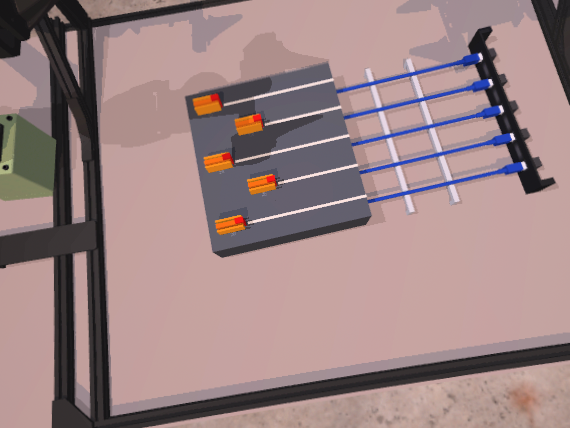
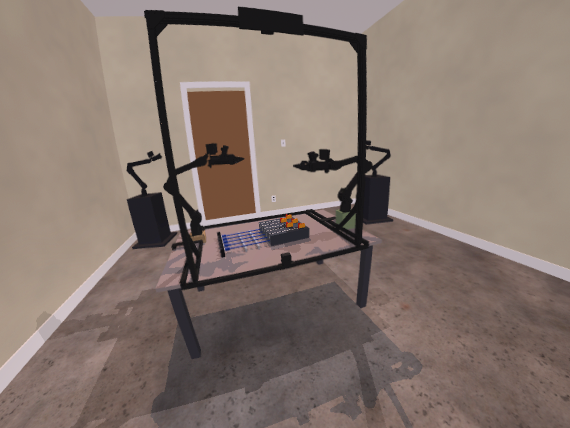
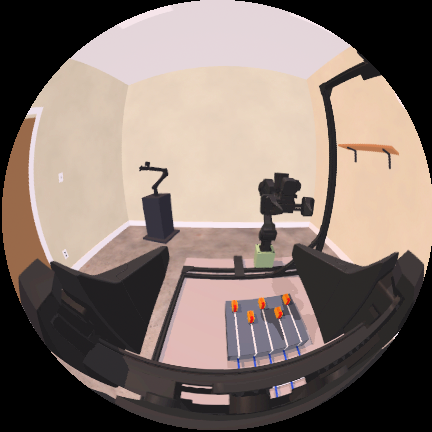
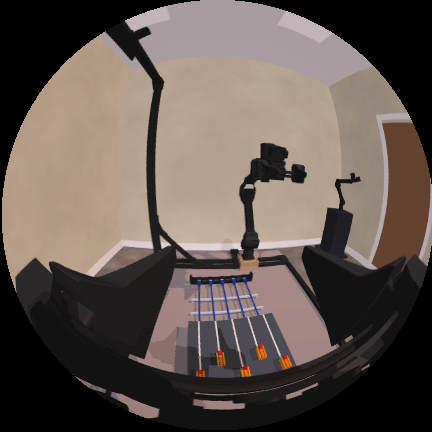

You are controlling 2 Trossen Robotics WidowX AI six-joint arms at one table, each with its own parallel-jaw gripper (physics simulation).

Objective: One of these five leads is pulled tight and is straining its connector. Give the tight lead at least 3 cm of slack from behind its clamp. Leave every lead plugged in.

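Frame: origin at the left arm's base, x back, y right, z up, level; metres.
Where they show: left gripper, fingertip midpoint: (image 2: 243, 158) (image 3: 232, 252) (image 4: 292, 172); right gripper, fingertip midpoint: (image 2: 295, 166) (image 3: 297, 212) (image 4: 242, 253); left arm's base, link origin: (image 2: 197, 233) (image 4: 247, 256); right arm's base, link origin: (image 2: 345, 210) (image 3: 264, 247).
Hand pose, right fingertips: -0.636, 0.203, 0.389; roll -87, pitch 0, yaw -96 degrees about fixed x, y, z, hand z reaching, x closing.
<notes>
Each offset is from my right fingertips to the top centre of the thing, as dx, dy, dz. "spot": to the spot under its first point.
Five blue leads {spot: +0.337, -0.153, -0.415} (image 1: 435, 186) run side by side from blue plugs {+0.467, -0.150, -0.411} (image 1: 513, 167) at a black bar (image 1: 507, 124) (image 4: 220, 280) toward a grey block (image 1: 320, 222) (image 2: 290, 237). White lines continue across the block to orange pieces with red parts {spot: +0.002, -0.160, -0.354} (image 1: 230, 225) (image 3: 235, 306) (image 4: 260, 352), staggered on its top. All five leads look straight; I cannot tell which is tight. All five plugs appear to be at the bar. My left gripper (image 2: 243, 159) (image 3: 232, 252) is open and empty, high above the table. My right gripper (image 2: 294, 165) is open and empty, also high and apart from the block.
Two pale rails (image 1: 390, 142) (image 1: 431, 130) cross the leads between the block and the bar. A black frame (image 1: 300, 385) (image 2: 361, 125) borders the table and rises over it. A green base (image 1: 30, 160) (image 3: 264, 256) stands under my right arm, and a tan base (image 4: 248, 261) under my left.
</notes>
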